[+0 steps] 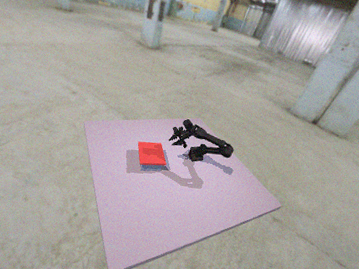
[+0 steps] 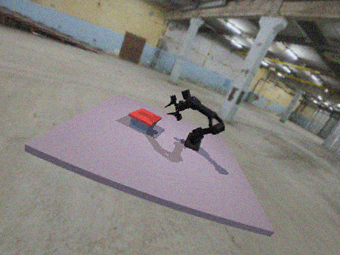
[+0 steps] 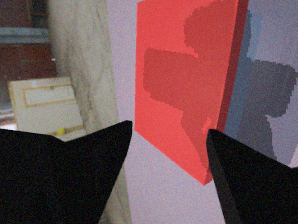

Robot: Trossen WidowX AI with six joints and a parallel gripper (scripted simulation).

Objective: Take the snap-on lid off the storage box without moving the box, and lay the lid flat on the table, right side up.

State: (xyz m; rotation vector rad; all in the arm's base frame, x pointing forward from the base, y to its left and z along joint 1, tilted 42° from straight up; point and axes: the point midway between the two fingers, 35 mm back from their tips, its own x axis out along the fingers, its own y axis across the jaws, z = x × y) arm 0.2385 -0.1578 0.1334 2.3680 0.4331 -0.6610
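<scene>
Right now my gripper tip is 120 mm short of the lid, 110 mm above it and 40 mm to the left of it. The rest, counted from my gripper tip: blue-grey storage box (150 mm below, 120 mm ahead, 40 mm to the right).
</scene>
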